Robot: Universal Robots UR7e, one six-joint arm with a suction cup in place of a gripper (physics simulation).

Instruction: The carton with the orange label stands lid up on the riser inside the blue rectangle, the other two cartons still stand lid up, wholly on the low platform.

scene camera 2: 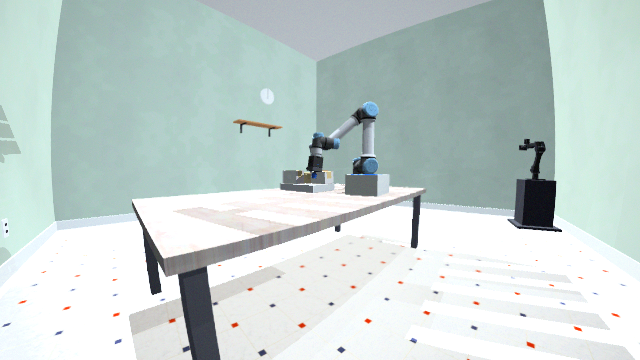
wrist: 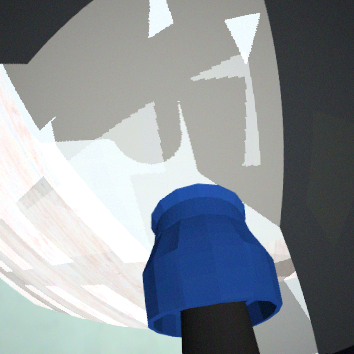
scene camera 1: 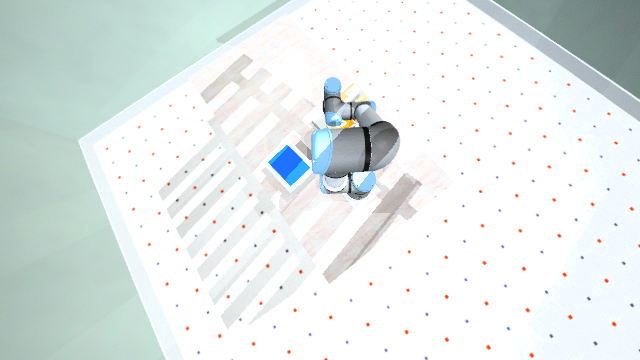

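Observation:
My suction cup hangs low among the cartons on the low platform, below their top edges. In the wrist view its rim is free, with the grey platform surface beyond it and nothing stuck to it. A dark, shaded carton side stands close on the right. From above, the wrist hides most of the cartons; an orange label shows just beside it. A tan carton stands right of the cup. The blue rectangle on the riser is bare.
The arm's grey base block stands on the table right of the platform. The big elbow hangs over the area between the riser and the cartons. A black camera stand is on the floor far right.

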